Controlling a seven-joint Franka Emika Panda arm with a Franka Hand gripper.
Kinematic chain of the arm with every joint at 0, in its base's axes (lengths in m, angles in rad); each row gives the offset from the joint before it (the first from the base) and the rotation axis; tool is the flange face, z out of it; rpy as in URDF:
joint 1: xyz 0 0 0.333 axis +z
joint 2: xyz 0 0 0 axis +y
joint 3: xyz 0 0 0.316 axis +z
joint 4: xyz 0.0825 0 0 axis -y
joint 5: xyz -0.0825 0 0.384 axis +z
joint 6: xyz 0 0 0 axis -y
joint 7: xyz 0.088 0 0 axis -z
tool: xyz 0 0 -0.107 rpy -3.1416 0 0
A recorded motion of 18 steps. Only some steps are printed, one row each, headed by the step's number.
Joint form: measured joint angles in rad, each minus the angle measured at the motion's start. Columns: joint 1, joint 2, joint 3, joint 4, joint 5, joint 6, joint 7.
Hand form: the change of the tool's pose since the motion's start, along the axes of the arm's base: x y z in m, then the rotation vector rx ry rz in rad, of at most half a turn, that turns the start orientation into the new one. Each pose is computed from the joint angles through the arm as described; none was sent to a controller.
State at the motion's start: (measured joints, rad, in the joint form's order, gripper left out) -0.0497 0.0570 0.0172 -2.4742 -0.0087 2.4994 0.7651
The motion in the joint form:
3: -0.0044 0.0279 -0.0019 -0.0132 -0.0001 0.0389 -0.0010
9: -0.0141 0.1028 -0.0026 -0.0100 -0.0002 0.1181 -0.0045
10: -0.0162 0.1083 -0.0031 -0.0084 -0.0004 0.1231 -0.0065
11: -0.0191 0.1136 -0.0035 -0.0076 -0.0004 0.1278 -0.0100
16: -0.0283 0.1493 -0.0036 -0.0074 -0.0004 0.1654 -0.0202
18: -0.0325 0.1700 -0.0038 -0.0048 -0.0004 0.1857 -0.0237
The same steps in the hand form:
3: -0.0029 -0.0028 -0.0147 0.0007 0.0022 -0.0051
9: -0.0003 -0.0076 -0.0422 0.0020 -0.0054 -0.0117
10: 0.0002 -0.0089 -0.0438 0.0020 -0.0065 -0.0121
11: 0.0004 -0.0104 -0.0456 0.0021 -0.0067 -0.0119
16: 0.0001 -0.0147 -0.0593 0.0030 -0.0088 -0.0109
18: 0.0006 -0.0168 -0.0665 0.0033 -0.0110 -0.0118

